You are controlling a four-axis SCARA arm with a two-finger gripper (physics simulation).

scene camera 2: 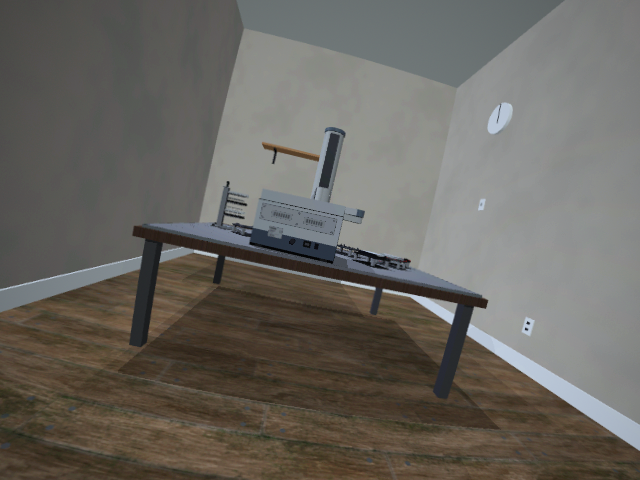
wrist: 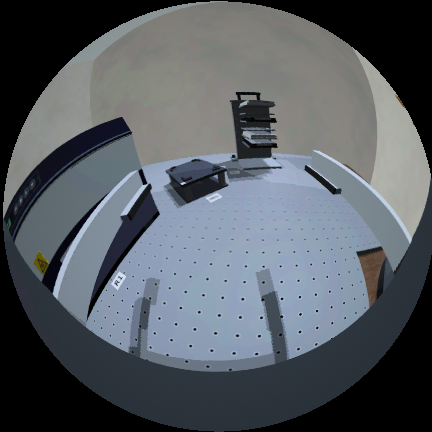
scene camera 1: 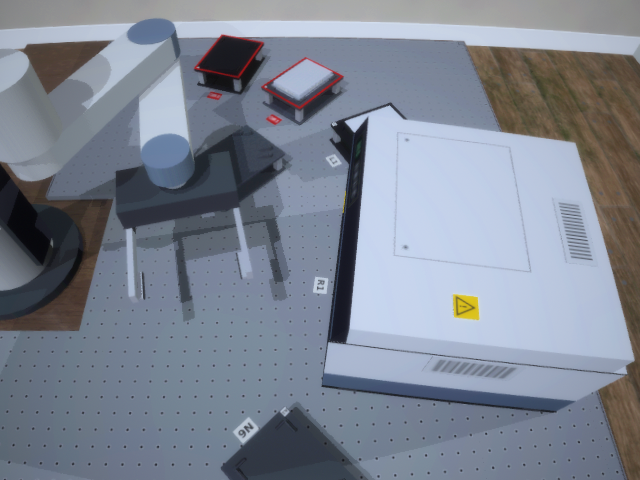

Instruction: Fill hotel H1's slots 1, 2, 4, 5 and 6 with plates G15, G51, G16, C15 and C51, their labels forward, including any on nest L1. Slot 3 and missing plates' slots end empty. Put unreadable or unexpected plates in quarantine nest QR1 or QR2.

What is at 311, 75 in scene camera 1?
A light grey plate.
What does my gripper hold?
Nothing.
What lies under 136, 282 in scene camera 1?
My gripper.
